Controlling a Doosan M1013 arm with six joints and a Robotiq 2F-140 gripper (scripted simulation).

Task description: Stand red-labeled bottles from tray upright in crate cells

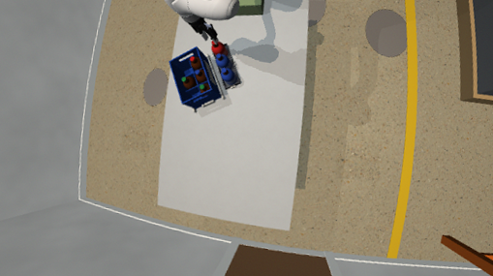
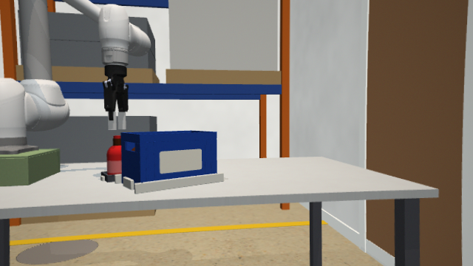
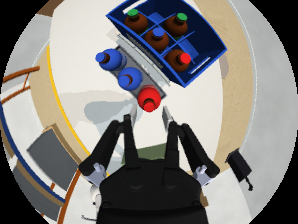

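Now: hand 13 cm above the red-labeled bottle. Round my hand: blue crate 19 cm ahead, 10 cm to the right, 13 cm below.
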